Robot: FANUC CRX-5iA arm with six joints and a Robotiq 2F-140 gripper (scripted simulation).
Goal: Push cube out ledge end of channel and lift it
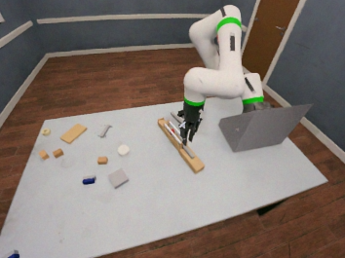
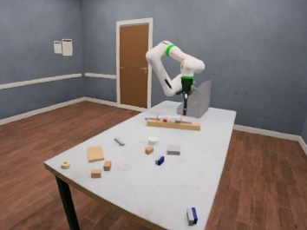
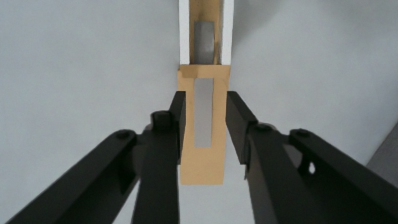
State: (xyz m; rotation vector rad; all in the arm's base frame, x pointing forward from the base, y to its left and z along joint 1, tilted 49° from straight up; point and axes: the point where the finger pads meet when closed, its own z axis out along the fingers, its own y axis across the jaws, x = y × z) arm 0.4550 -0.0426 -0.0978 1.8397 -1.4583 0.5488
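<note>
Now: the thin grey stick 310 mm to the right of my hand, 140 mm below it and 50 mm behind it. Round my hand: red cube 150 mm to the right, 90 mm below, 40 mm ahead; then tan channel 120 mm to the right, 100 mm below, 30 mm ahead; then white disc 360 mm ahead, 130 mm below, 110 mm to the right.
</note>
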